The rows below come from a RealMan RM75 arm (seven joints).
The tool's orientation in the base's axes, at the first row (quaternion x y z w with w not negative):
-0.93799, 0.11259, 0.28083, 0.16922
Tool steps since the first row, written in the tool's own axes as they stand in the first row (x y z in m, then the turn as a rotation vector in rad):
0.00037, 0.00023, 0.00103, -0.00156, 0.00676, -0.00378
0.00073, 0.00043, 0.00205, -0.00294, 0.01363, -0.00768
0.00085, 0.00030, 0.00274, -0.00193, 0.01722, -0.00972
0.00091, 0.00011, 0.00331, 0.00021, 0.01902, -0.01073
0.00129, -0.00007, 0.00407, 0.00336, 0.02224, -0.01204
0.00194, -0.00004, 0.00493, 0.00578, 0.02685, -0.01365
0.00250, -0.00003, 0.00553, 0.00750, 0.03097, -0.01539
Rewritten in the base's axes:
-0.00027, 0.00014, -0.00108, -0.00150, -0.00746, 0.00213
-0.00054, 0.00030, -0.00213, -0.00282, -0.01509, 0.00422
-0.00074, 0.00067, -0.00271, -0.00210, -0.01927, 0.00434
-0.00091, 0.00105, -0.00314, -0.00041, -0.02156, 0.00347
-0.00091, 0.00146, -0.00391, 0.00182, -0.02538, 0.00190
-0.00081, 0.00169, -0.00496, 0.00317, -0.03050, 0.00062
-0.00065, 0.00184, -0.00575, 0.00416, -0.03514, -0.00003

